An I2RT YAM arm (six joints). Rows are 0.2 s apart.
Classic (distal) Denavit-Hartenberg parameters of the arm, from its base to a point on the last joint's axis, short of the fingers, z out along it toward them. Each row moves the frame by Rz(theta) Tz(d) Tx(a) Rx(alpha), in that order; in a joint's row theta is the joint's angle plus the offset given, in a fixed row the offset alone. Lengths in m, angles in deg.
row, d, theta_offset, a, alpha
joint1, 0.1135, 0, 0.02, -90
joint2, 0, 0, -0.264, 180
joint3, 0, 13.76, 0.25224, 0
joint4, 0, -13.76, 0.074, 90
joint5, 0, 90, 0, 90
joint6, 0.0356, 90, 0, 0
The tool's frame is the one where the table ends.
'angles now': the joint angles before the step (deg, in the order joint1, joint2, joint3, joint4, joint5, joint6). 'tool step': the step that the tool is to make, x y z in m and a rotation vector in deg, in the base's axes. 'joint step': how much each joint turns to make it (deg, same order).
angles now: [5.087, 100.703, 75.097, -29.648, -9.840, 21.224]
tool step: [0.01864, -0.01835, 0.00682, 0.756, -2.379, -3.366]
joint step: [-2.909, 2.652, 4.155, 1.046, -0.219, 0.736]
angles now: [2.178, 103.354, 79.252, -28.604, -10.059, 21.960]
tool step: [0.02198, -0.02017, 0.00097, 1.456, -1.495, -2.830]
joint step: [-2.990, 4.125, 5.040, 0.741, -1.230, 0.775]
